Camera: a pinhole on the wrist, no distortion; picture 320 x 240 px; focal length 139.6 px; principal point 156.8 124.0 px. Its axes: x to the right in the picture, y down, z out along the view. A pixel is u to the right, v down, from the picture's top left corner.
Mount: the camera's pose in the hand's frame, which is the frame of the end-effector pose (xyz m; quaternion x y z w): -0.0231 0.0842 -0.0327 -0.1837 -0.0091 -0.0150 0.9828
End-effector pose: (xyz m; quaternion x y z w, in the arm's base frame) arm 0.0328 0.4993 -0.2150 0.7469 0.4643 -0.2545 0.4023
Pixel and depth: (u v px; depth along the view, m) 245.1 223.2 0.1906
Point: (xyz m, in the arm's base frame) 0.3239 0.3974 -0.2434
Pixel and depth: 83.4 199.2 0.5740
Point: 0.4169 -0.1234 0.0319
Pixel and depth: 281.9 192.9 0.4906
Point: 0.6415 0.2960 -0.5468
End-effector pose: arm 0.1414 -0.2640 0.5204 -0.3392 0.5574 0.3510 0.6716
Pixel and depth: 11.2 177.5 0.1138
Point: 0.0070 -0.1422 0.6575
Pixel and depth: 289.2 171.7 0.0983
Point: 0.0494 -0.1382 0.4491
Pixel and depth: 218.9 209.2 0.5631
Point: -0.1480 0.3893 0.3088
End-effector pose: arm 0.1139 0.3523 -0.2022 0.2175 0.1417 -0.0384 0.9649
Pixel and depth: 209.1 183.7 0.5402
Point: 0.4534 0.6228 0.2851
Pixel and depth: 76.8 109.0 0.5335
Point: -0.0545 0.3595 0.4041
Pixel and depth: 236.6 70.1 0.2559
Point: 0.2994 0.3182 0.0089
